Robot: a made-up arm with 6 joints.
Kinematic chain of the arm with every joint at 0, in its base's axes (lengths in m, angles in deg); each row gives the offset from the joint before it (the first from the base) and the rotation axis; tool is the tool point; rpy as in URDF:
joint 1: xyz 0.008 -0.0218 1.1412 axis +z
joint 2: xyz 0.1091 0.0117 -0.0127 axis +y
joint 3: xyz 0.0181 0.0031 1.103 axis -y
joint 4: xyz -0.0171 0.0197 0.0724 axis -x
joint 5: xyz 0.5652 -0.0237 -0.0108 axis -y
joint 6: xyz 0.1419 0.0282 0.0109 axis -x
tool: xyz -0.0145 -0.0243 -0.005 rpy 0 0 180
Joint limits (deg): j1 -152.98..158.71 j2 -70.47..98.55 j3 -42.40..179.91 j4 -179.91..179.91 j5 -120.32..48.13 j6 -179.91..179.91
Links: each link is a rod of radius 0.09 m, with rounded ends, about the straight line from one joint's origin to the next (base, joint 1, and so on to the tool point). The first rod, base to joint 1, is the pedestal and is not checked.
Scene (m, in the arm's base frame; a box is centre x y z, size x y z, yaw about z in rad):
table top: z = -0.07
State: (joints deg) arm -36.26 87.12 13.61 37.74 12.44 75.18
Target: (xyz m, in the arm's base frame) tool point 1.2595 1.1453 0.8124
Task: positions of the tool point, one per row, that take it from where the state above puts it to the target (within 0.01 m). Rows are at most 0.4 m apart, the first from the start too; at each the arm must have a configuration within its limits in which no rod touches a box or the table.
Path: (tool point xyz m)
1: 1.4532 -0.5821 0.5968
2: 1.5776 -0.2523 0.6356
3: 1.6238 0.1047 0.6766
4: 1.5861 0.4703 0.7196
5: 1.4635 0.8238 0.7650
6: 1.2595 1.1453 0.8124

